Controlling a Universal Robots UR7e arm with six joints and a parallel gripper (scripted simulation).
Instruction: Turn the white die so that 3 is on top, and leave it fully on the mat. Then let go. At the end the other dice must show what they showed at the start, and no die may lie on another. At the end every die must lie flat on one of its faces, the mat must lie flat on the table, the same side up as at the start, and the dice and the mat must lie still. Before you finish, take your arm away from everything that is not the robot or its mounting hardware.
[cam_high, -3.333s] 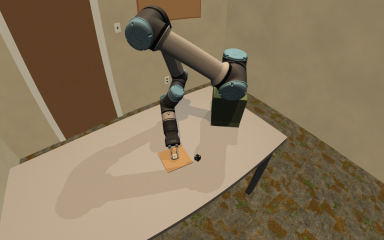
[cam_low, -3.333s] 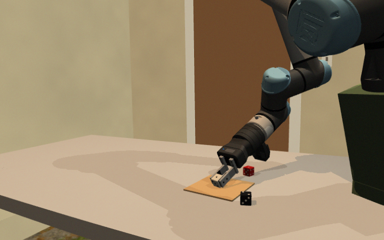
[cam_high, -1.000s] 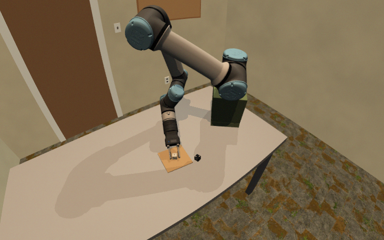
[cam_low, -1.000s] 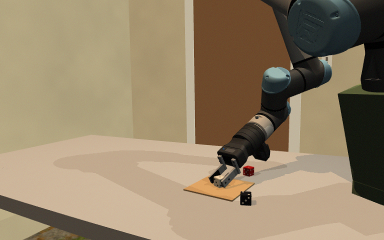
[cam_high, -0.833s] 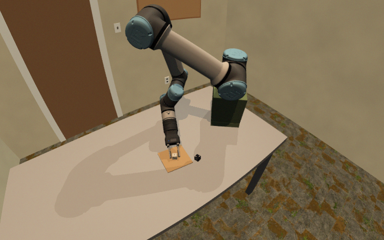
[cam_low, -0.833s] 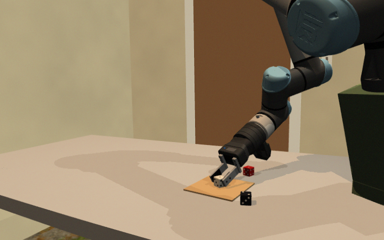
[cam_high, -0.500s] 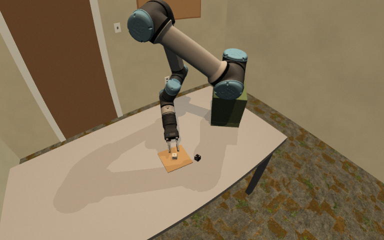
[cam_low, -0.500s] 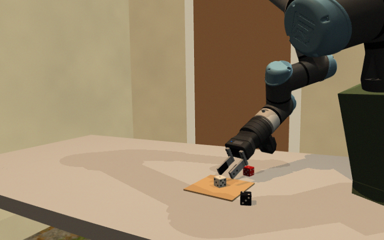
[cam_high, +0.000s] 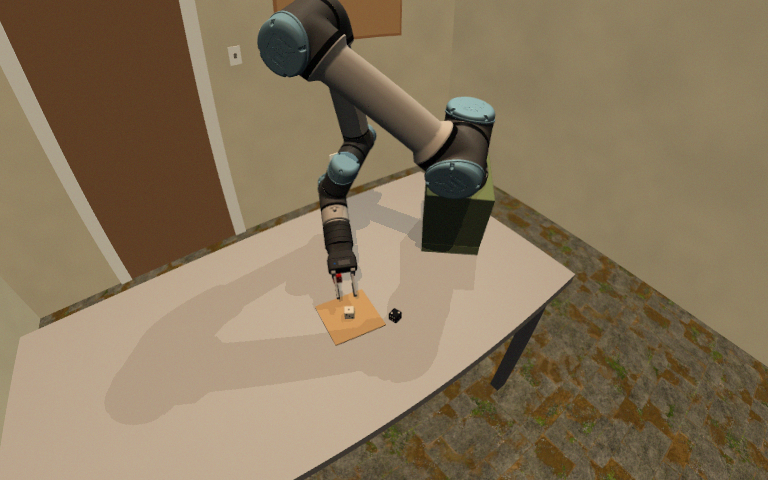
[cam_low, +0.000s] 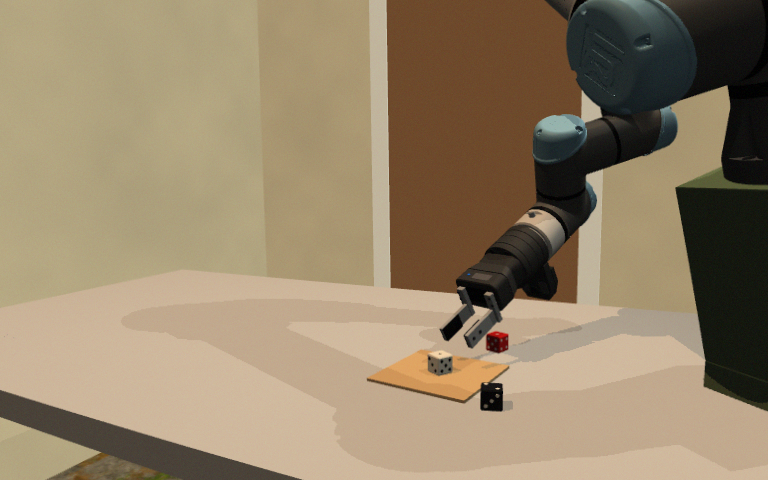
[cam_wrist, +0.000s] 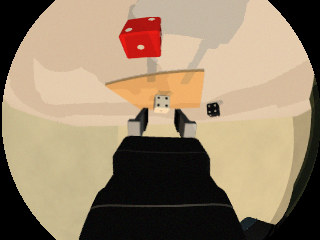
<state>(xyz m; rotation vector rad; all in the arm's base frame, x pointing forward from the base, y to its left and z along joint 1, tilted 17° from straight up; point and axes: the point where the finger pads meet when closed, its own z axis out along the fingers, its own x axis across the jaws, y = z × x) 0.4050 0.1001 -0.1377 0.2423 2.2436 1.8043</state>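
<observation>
Now: hand 40 mm to the right of the white die, 40 mm above it and 10 mm short of it. Also, from my hand: orange mat 50 mm below, 40 mm to the left, 10 mm ahead; then black die 100 mm to the left, 90 mm behind, 40 mm below; then red die 90 mm to the right, 40 mm below, 10 mm behind.
</observation>
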